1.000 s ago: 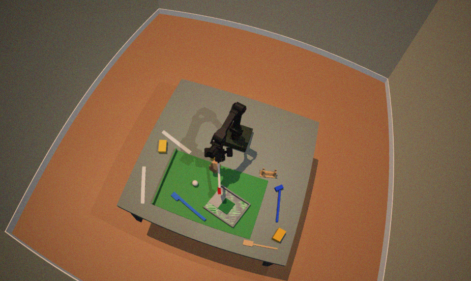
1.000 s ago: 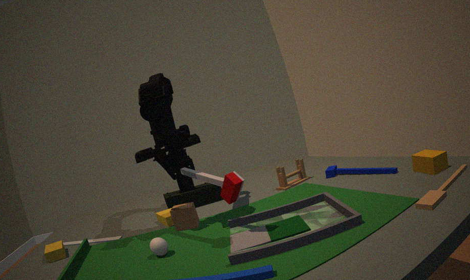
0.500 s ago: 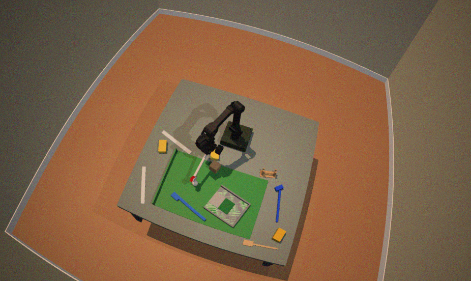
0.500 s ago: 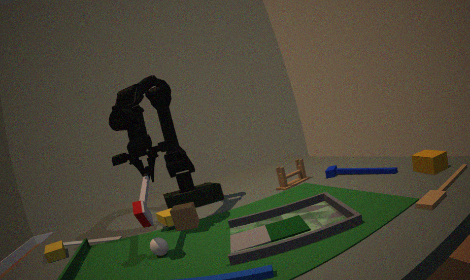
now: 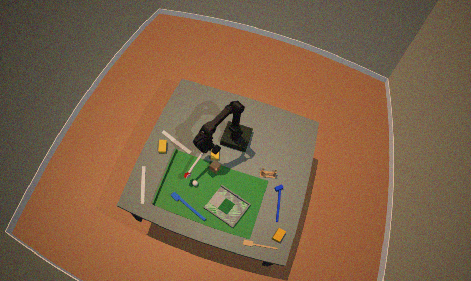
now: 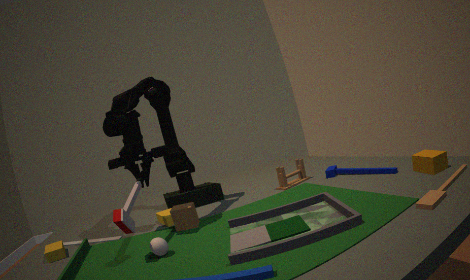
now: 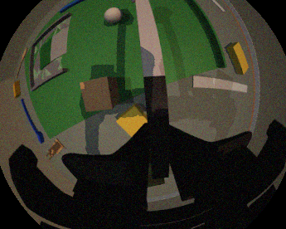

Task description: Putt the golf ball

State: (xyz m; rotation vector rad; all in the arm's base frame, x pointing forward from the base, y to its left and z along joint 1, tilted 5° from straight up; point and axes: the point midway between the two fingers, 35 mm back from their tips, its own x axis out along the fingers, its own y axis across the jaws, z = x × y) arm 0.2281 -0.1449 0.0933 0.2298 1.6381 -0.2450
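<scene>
The brown block lies 10 cm below my gripper tip, 8 cm to the left of it and 6 cm ahead of it. From my gripper tip the other things lie so: wooden rack 47 cm to the left, 10 cm below, 3 cm behind; then white golf ball 23 cm ahead, 11 cm below, 1 cm to the right.
</scene>
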